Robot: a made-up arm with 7 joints. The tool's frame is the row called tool. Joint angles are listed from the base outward. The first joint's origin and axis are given. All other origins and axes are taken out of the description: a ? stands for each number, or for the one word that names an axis. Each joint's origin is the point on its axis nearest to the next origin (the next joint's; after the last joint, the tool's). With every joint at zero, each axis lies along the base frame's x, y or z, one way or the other. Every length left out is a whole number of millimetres.
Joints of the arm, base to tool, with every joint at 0 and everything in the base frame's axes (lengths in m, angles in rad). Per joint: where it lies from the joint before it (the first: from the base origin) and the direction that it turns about. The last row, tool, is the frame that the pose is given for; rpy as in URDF.
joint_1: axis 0 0 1 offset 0.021 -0.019 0.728
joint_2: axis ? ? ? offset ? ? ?
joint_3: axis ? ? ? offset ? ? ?
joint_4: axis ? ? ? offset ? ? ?
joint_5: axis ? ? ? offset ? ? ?
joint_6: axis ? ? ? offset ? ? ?
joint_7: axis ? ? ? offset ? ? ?
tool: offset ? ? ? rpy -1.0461 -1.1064 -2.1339
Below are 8 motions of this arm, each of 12 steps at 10 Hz.
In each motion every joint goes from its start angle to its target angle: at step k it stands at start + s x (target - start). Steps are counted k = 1, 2, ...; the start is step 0. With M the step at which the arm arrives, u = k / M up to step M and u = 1 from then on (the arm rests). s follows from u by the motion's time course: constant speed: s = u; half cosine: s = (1 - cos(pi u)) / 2; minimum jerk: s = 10 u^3 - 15 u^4 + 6 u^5.
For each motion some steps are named. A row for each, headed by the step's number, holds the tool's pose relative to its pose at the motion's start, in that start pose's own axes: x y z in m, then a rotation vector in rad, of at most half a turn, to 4 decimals.
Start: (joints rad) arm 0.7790 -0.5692 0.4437 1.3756 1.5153 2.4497 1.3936
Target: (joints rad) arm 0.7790 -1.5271 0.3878 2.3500 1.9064 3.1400 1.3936
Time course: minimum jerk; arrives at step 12
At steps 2, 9, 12:
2: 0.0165 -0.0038 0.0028 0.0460 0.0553 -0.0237
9: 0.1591 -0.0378 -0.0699 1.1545 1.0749 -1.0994
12: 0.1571 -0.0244 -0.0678 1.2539 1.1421 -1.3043

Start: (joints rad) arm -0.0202 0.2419 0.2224 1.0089 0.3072 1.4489 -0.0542
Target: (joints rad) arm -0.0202 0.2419 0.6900 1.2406 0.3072 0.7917 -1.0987
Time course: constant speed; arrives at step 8
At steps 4, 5, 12:
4: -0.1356 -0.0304 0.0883 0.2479 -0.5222 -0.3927
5: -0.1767 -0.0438 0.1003 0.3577 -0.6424 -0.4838
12: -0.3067 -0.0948 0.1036 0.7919 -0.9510 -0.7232

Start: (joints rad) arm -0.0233 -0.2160 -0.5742 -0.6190 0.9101 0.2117 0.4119
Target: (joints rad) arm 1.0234 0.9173 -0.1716 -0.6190 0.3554 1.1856 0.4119
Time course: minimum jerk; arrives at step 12
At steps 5, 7, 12:
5: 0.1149 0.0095 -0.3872 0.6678 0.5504 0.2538
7: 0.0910 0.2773 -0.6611 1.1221 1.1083 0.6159
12: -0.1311 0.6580 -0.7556 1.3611 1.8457 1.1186

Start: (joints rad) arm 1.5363 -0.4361 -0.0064 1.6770 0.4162 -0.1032 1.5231
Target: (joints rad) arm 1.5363 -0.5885 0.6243 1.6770 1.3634 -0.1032 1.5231
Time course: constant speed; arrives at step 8
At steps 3, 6, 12:
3: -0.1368 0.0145 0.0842 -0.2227 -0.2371 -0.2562
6: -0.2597 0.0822 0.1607 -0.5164 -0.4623 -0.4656
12: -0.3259 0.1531 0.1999 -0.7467 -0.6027 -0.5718

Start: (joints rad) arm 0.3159 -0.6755 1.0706 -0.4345 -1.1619 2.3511 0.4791
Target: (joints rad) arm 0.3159 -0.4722 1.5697 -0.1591 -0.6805 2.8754 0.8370
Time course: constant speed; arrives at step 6
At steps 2, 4, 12:
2: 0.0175 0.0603 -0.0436 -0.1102 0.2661 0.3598
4: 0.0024 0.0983 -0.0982 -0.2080 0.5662 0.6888
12: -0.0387 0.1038 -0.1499 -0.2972 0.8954 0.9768

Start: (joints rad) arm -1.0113 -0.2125 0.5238 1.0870 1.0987 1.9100 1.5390
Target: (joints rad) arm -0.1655 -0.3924 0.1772 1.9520 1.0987 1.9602 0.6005
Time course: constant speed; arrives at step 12
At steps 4, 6, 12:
4: 0.1118 0.0578 0.0329 -0.1411 0.3029 -0.4259
6: 0.1611 0.0865 0.0347 -0.2496 0.4159 -0.6668
12: 0.2676 0.1567 0.0038 -0.6863 0.5644 -1.4603

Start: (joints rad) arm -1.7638 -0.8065 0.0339 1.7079 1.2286 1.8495 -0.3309
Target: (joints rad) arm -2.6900 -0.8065 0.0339 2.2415 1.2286 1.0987 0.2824
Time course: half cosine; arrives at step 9
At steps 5, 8, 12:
5: 0.0628 0.2891 -0.0416 -0.6384 -0.1836 0.6875
8: 0.0029 0.4384 -0.1489 -0.9970 -0.3132 1.2691
12: -0.0049 0.4467 -0.1587 -1.0221 -0.3252 1.3182

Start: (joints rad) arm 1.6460 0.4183 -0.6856 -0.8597 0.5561 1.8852 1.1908
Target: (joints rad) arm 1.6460 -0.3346 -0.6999 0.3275 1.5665 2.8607 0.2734
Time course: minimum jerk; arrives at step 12
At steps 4, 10, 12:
4: 0.0839 0.1445 -0.0993 -0.1506 0.2519 -0.0487
10: 0.0577 0.1578 -0.6984 -0.8579 1.0497 -1.2350
12: 0.0435 0.1422 -0.7158 -0.8927 1.0587 -1.3292

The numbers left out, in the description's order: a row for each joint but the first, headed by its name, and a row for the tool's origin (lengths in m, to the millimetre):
joint_2: axis 0 -1 0, xyz -0.023 -0.073 0
joint_3: axis 0 0 1, xyz -0.009 0 0.402
joint_4: axis 0 1 0, xyz 0.032 0.04 0
joint_5: axis 0 0 1, xyz -0.027 0 0.261
joint_6: axis 0 -1 0, xyz -0.017 -0.142 0
joint_7: axis 1 0 0, xyz 0.042 0 0.188
tool: xyz 0 -0.023 0.017

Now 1 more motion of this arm.
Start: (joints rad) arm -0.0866 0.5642 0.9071 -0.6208 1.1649 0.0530 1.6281
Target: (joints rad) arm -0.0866 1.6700 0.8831 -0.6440 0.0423 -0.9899 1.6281
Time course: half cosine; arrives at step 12
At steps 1, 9, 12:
1: -0.0143 0.0026 0.0046 -0.0128 0.0195 -0.0203
9: -0.5198 0.3684 0.0545 -0.1479 1.0233 -0.6903
12: -0.5606 0.4579 0.0238 -0.0834 1.1711 -0.7124

